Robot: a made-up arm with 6 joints. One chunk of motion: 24 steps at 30 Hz.
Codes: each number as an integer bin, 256 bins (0 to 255) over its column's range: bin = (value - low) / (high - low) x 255, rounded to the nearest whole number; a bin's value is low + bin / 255 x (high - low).
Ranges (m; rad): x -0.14..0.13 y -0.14..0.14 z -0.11..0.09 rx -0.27..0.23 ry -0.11..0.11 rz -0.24..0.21
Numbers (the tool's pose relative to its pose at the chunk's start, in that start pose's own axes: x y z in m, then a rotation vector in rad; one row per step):
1: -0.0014 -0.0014 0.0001 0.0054 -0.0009 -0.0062
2: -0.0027 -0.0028 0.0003 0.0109 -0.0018 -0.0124
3: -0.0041 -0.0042 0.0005 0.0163 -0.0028 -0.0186
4: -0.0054 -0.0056 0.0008 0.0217 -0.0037 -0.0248
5: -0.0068 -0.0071 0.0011 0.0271 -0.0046 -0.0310
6: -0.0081 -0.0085 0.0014 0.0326 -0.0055 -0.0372
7: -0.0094 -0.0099 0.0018 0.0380 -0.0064 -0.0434
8: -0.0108 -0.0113 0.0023 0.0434 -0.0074 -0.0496
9: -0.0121 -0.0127 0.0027 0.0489 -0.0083 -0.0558
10: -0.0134 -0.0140 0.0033 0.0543 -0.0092 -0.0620
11: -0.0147 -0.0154 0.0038 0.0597 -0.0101 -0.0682
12: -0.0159 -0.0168 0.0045 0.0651 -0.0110 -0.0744
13: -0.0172 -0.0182 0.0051 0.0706 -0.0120 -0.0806
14: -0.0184 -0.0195 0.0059 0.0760 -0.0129 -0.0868
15: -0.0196 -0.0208 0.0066 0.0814 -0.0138 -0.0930
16: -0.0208 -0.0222 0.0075 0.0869 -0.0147 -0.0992
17: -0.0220 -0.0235 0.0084 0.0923 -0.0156 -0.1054
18: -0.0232 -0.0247 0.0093 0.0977 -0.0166 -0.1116
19: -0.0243 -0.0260 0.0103 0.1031 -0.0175 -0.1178
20: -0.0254 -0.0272 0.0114 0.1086 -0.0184 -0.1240
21: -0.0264 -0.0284 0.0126 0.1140 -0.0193 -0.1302
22: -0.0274 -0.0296 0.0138 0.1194 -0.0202 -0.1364
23: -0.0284 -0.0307 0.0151 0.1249 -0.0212 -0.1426
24: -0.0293 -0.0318 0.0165 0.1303 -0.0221 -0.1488
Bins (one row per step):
1: 131 126 140 140 126 132
2: 130 125 141 143 125 129
3: 128 124 141 146 124 125
4: 127 122 141 149 123 122
5: 126 121 142 152 122 118
6: 125 120 142 154 121 115
7: 123 118 143 157 120 111
8: 122 117 143 160 119 108
9: 121 116 144 163 118 104
10: 120 115 144 165 117 101
11: 118 113 145 168 116 97
12: 117 112 146 171 115 94
13: 116 111 147 174 114 90
14: 115 110 148 176 113 87
15: 114 109 149 179 112 83
16: 113 107 150 182 110 80
17: 111 106 151 185 109 76
18: 110 105 152 188 108 73
19: 109 104 153 190 107 69
20: 108 103 155 193 106 66
21: 107 102 156 196 105 62
22: 106 101 158 199 104 59
23: 105 100 160 201 103 55
24: 105 99 161 204 102 52

